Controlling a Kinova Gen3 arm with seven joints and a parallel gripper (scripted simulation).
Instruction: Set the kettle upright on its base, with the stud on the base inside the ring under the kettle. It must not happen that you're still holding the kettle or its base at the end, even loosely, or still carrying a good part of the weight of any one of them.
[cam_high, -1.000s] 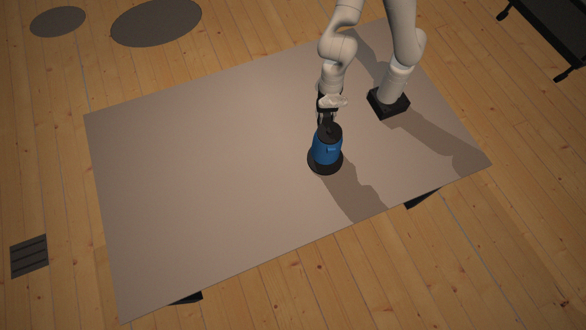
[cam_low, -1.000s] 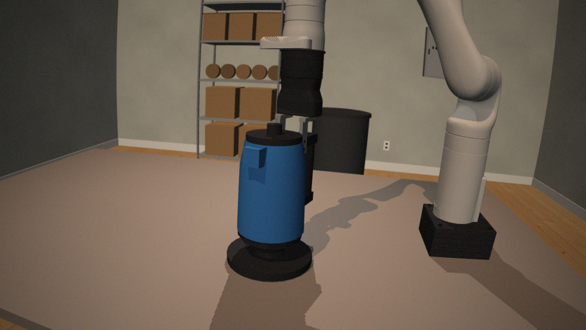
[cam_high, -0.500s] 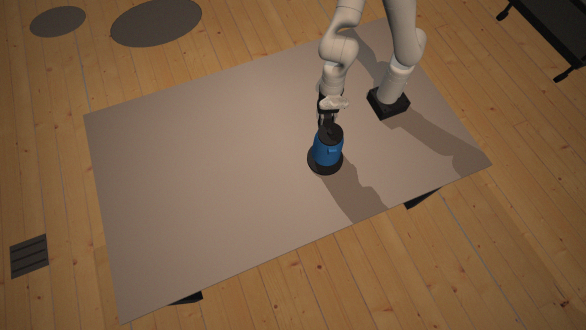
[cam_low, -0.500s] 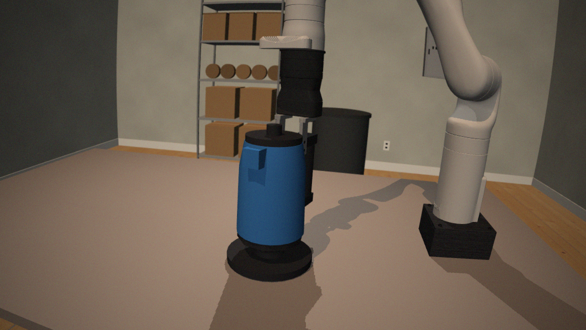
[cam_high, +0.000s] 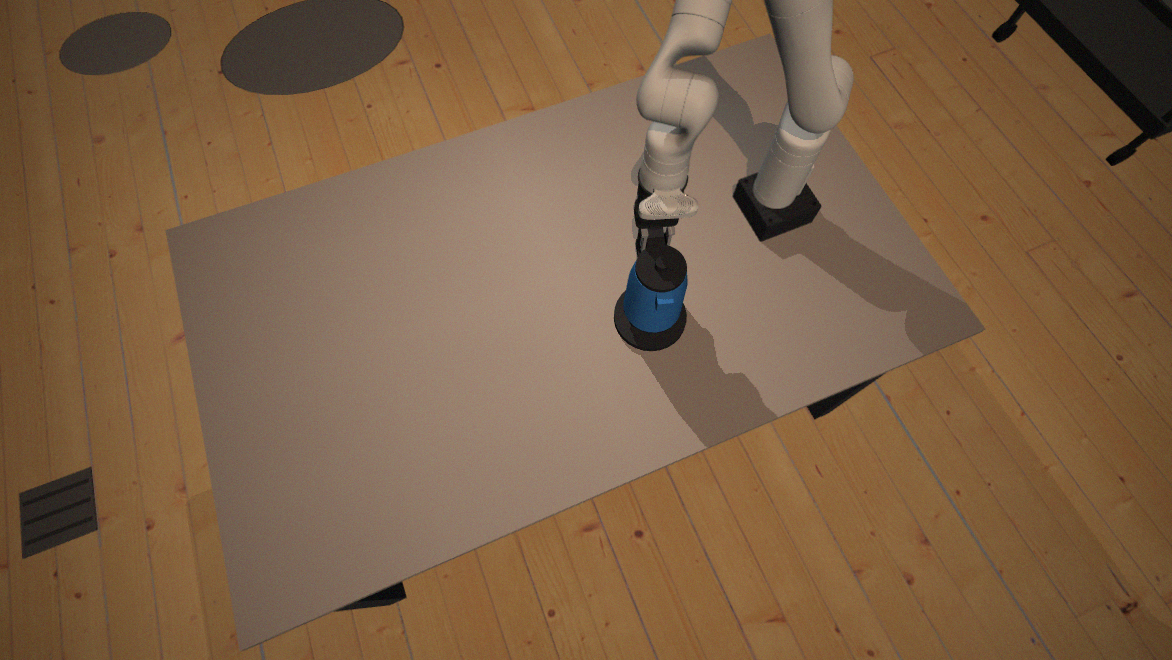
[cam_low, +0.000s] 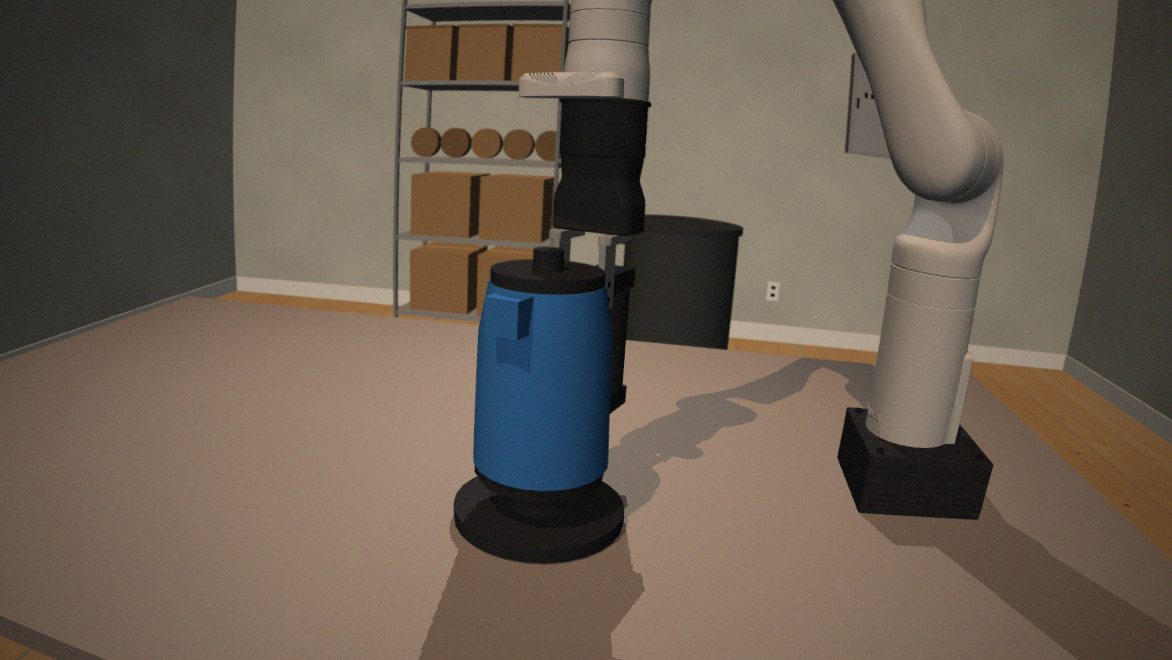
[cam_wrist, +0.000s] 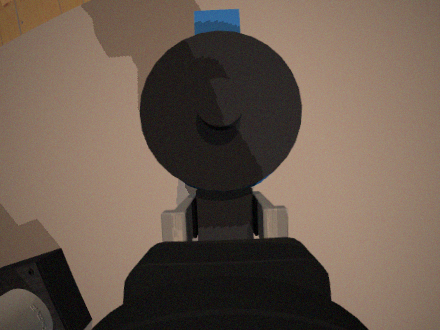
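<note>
Right now my hand is 10 mm short of the blue kettle, 30 mm to the right of it and 60 mm above it. From my hand the other things lie so: round black base 20 mm ahead, 60 mm to the left, 190 mm below.
</note>
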